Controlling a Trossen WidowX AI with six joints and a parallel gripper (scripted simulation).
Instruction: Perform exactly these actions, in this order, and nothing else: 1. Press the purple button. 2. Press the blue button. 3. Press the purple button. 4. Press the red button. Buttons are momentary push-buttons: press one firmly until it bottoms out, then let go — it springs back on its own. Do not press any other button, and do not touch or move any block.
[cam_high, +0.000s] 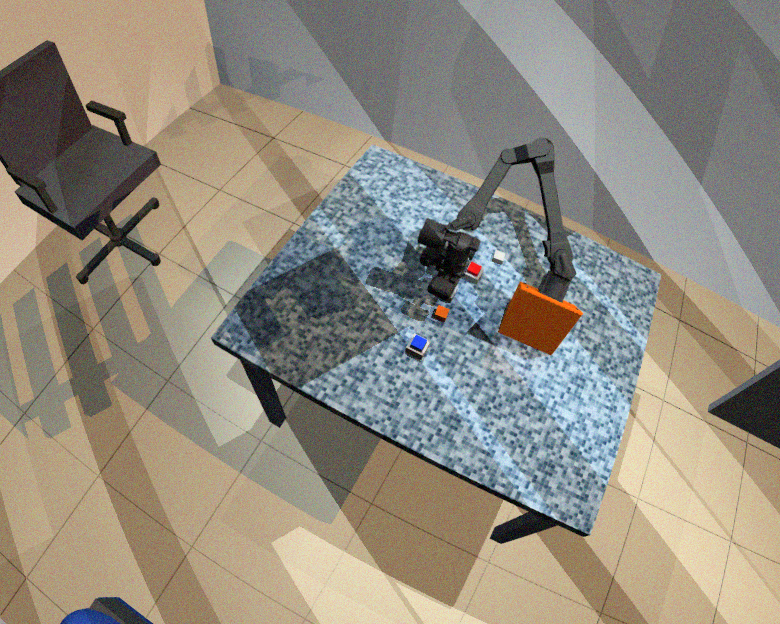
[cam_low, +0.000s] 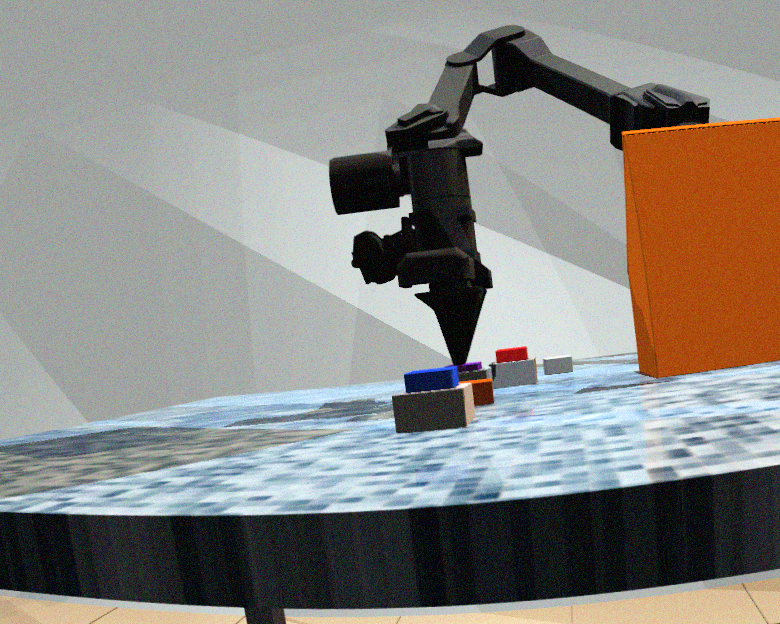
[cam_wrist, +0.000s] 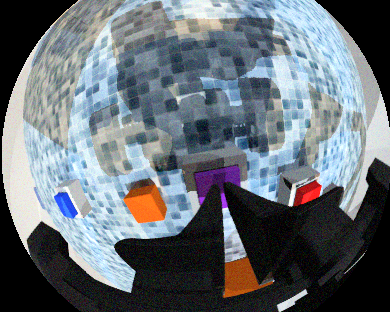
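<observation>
The purple button lies 1 cm below my gripper tip. Round my gripper tip: small orange block: 2 cm behind, 7 cm to the left, 2 cm below; then blue button: 1 cm behind, 20 cm to the left; then red button: 4 cm behind, 10 cm to the right.
</observation>
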